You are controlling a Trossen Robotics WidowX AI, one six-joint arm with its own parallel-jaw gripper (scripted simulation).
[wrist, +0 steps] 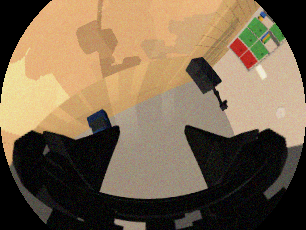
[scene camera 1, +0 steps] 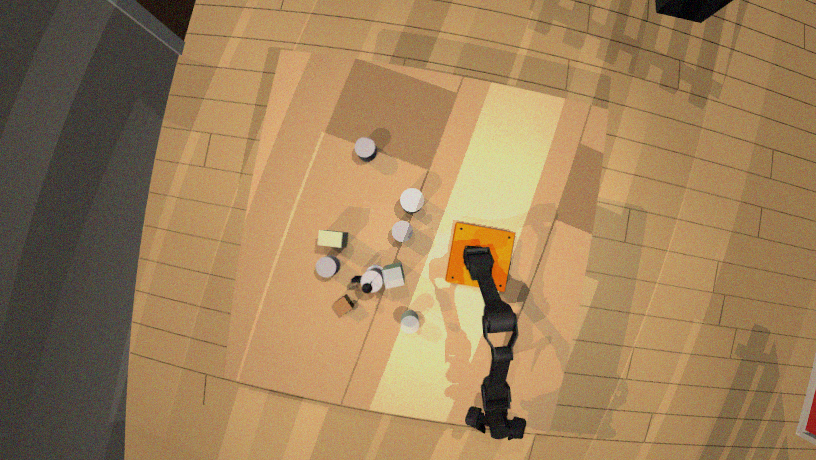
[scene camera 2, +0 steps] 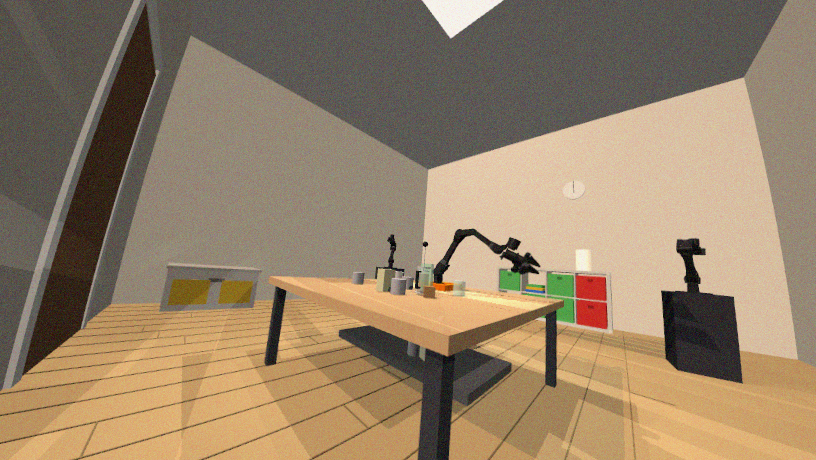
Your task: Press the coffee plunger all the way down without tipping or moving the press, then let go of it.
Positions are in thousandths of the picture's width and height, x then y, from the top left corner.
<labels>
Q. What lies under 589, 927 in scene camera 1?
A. The gripper.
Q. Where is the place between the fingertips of the gripper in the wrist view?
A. At 498, 563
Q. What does the gripper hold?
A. Nothing.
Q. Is the gripper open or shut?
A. Open.
</labels>
